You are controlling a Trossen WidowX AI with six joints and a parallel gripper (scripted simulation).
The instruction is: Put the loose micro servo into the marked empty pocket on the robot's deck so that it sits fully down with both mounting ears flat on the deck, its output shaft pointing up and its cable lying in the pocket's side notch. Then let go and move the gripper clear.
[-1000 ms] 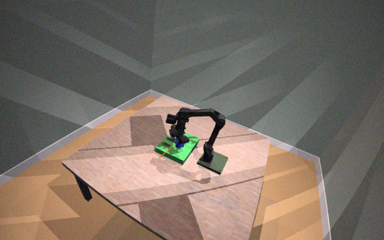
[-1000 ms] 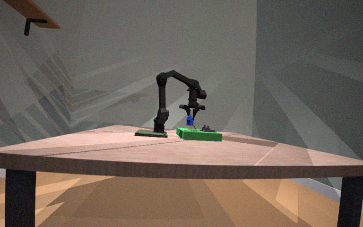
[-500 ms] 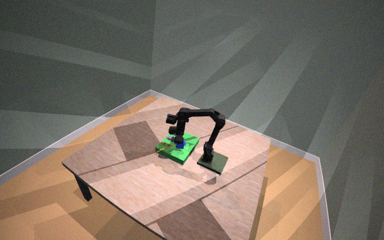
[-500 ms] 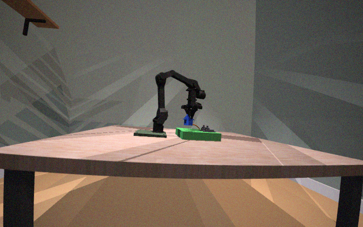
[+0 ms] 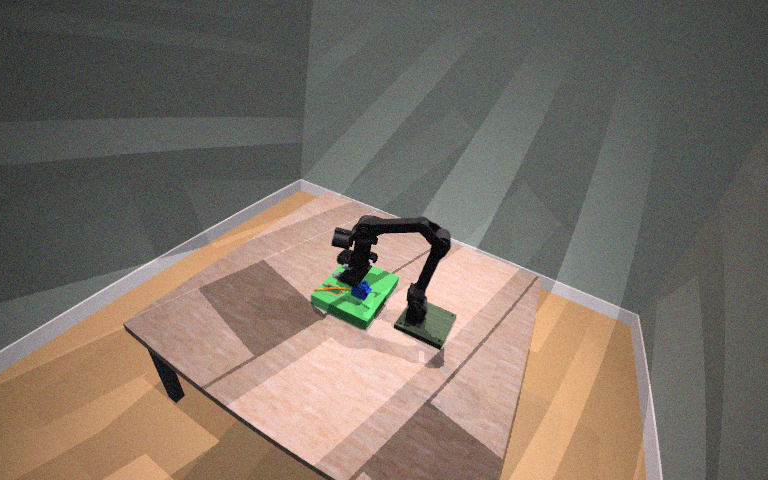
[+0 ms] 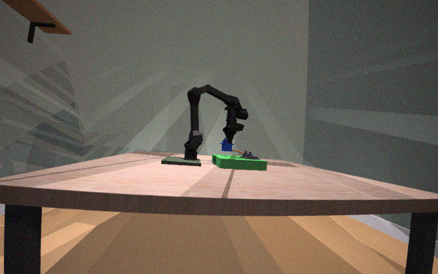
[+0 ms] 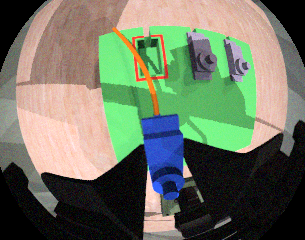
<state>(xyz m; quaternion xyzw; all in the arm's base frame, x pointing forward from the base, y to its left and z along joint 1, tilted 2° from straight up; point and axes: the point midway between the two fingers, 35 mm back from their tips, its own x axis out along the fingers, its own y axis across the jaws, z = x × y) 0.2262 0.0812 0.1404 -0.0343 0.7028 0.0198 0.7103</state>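
Right now my gripper tip is 100 mm above the green deck, 80 mm to the left of it and 10 mm past it.
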